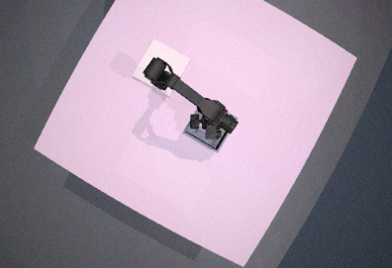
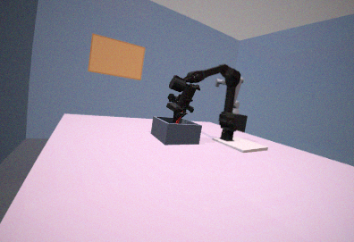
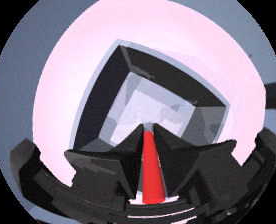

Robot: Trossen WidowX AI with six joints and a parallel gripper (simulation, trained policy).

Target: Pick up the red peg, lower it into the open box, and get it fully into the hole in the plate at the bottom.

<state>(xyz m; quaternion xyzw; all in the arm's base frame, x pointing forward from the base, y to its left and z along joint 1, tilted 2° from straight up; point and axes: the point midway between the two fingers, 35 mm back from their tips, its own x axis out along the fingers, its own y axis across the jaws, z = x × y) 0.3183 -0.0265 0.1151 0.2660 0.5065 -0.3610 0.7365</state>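
The red peg is 3 cm above my gripper tip, 2 cm to the left of it and 1 cm behind it. The rest, counted from my gripper tip: grey box (6 cm below, 1 cm to the left, 1 cm behind); pale plate (4 cm below, 1 cm to the left, 1 cm behind).
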